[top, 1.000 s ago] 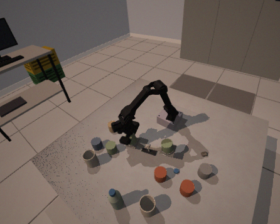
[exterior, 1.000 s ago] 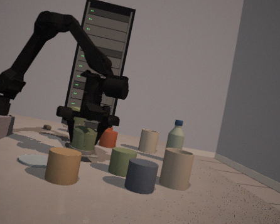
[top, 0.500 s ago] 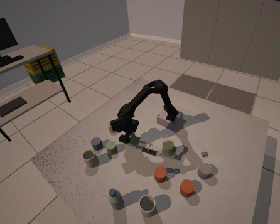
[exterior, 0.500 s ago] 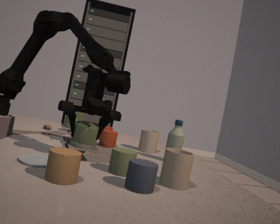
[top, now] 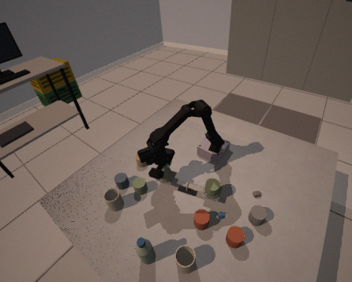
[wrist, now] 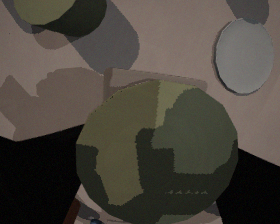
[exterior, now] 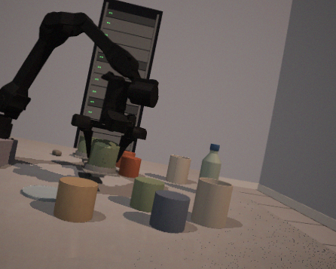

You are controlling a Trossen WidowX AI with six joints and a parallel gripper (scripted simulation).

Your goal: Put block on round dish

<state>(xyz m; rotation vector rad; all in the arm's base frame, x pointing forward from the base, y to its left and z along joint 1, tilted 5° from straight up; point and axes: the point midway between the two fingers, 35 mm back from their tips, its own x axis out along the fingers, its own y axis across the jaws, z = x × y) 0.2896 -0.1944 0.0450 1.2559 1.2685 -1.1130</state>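
Now: the pale green block 1 cm below my gripper tip. Also, from my gripper tip: small balance 13 cm to the left, 4 cm below; pale round dish 12 cm behind, 9 cm to the right, 8 cm below; tan cup 19 cm to the right, 8 cm behind, 4 cm below.
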